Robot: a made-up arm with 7 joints.
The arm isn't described. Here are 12 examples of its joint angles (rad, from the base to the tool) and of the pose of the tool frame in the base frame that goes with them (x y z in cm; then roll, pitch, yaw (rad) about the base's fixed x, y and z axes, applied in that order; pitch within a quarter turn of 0, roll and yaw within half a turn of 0).
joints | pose
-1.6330 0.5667 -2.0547 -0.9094 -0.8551 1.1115 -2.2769 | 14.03 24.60 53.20 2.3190 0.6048 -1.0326
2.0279 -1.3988 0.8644 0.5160 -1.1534 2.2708 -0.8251 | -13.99 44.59 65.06 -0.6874 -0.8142 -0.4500
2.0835 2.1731 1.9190 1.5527 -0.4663 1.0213 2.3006 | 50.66 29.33 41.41 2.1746 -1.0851 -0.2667
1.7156 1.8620 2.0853 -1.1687 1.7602 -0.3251 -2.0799 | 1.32 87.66 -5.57 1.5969 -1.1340 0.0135
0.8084 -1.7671 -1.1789 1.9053 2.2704 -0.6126 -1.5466 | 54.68 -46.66 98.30 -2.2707 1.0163 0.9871
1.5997 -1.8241 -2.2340 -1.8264 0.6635 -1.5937 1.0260 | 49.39 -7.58 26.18 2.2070 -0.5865 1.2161
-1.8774 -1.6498 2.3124 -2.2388 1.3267 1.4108 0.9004 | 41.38 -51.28 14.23 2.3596 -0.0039 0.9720
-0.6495 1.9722 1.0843 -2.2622 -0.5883 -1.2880 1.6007 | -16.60 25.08 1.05 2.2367 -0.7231 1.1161
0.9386 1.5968 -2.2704 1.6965 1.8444 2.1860 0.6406 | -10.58 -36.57 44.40 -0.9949 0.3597 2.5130
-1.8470 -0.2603 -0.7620 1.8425 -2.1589 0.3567 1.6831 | 60.45 7.38 48.14 1.0916 0.3650 -0.7567
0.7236 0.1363 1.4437 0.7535 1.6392 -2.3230 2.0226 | -82.36 12.81 -28.56 -0.4182 1.0585 2.2255
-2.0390 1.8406 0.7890 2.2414 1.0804 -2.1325 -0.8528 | -41.67 -23.23 -76.64 -1.0801 -0.7211 -0.1005
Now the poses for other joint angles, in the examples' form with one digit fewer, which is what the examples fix.
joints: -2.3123 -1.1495 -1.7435 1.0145 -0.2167 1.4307 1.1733
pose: -28.8 58.5 47.3 1.419 0.050 2.582
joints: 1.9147 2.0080 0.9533 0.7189 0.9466 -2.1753 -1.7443
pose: 89.6 11.6 -10.3 -1.830 0.765 2.086
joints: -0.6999 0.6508 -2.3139 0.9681 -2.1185 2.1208 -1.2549
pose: -14.2 -4.7 3.0 -2.293 -0.935 0.481
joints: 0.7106 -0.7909 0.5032 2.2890 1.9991 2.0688 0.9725
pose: -38.2 11.3 101.5 -0.678 0.093 0.439
